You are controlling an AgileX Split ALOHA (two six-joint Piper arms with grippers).
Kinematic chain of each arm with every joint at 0, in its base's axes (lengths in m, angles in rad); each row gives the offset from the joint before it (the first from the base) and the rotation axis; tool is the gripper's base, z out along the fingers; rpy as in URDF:
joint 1: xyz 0 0 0.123 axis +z
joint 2: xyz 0 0 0 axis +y
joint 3: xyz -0.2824 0 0.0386 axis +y
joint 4: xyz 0.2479 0 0.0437 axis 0.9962 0 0.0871
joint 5: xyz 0 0 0 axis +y
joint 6: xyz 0.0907 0 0.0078 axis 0.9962 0 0.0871
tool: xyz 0 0 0 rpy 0 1.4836 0
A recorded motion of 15 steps. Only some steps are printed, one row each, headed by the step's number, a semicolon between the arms.
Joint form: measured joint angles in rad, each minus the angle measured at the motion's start. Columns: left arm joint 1, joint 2, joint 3, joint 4, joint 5, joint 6; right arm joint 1, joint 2, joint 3, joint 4, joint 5, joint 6.
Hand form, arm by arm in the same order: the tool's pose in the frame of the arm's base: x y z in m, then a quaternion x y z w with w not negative. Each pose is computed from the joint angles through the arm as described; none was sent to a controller.
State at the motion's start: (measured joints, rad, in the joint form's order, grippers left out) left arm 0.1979 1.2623 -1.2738 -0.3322 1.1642 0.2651; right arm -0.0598 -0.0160 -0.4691 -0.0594 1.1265 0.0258
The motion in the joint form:
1: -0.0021 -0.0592 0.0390 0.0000 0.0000 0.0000; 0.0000 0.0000 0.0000 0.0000 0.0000 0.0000
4: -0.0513 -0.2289 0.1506 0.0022 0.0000 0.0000; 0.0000 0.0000 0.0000 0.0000 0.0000 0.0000
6: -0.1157 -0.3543 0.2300 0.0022 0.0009 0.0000; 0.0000 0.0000 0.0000 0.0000 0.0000 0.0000
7: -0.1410 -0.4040 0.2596 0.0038 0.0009 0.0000; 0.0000 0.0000 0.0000 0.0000 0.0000 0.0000
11: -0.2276 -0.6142 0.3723 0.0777 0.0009 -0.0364; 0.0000 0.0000 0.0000 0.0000 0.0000 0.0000
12: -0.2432 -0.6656 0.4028 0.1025 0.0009 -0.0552; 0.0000 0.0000 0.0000 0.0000 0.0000 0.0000
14: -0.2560 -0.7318 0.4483 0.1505 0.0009 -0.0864; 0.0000 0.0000 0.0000 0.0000 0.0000 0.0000
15: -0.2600 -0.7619 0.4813 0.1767 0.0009 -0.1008; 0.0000 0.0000 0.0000 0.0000 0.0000 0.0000
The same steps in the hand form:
1: 0.2269 0.0172 0.3777 0.00931 0.95264 -0.10079 0.28676; -0.0071 -0.0045 0.2634 0.03926 0.87231 -0.03790 0.48590
4: 0.1829 -0.0004 0.3795 0.03716 0.94418 -0.10172 0.31113; -0.0071 -0.0045 0.2634 0.03926 0.87231 -0.03790 0.48590
6: 0.1505 -0.0148 0.3769 0.07075 0.93553 -0.10841 0.32867; -0.0071 -0.0045 0.2634 0.03926 0.87231 -0.03790 0.48590
7: 0.1378 -0.0192 0.3753 0.08397 0.93141 -0.11041 0.33650; -0.0071 -0.0045 0.2634 0.03926 0.87231 -0.03790 0.48590
11: 0.0873 -0.0237 0.3643 0.11491 0.91649 -0.09029 0.37241; -0.0071 -0.0045 0.2634 0.03926 0.87231 -0.03790 0.48590
12: 0.0763 -0.0225 0.3593 0.11472 0.91405 -0.08362 0.37995; -0.0071 -0.0045 0.2634 0.03926 0.87231 -0.03790 0.48590
14: 0.0634 -0.0188 0.3500 0.10757 0.91328 -0.06752 0.38702; -0.0071 -0.0045 0.2634 0.03926 0.87231 -0.03790 0.48590
15: 0.0585 -0.0166 0.3420 0.10304 0.91539 -0.05808 0.38481; -0.0071 -0.0045 0.2634 0.03926 0.87231 -0.03790 0.48590

